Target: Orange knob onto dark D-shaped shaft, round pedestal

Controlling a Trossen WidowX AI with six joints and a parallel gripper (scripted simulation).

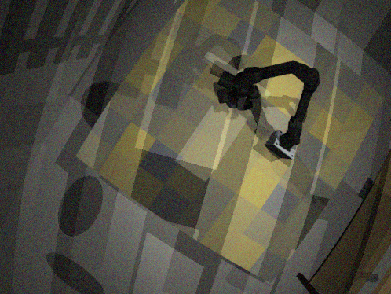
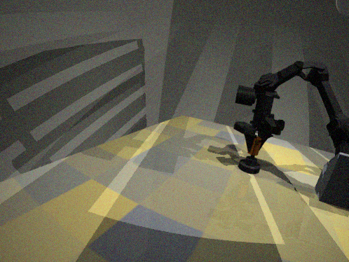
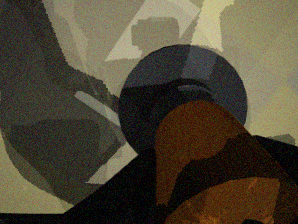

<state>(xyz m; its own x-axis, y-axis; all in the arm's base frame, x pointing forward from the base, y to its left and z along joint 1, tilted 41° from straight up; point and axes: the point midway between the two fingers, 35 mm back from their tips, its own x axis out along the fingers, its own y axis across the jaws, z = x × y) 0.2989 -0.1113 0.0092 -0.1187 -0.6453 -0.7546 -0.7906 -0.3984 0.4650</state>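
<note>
Now: gripper tip 2 cm below the orange knob. From my gripper tip the other things lie so: round dark pedestal: 4 cm below.
</note>
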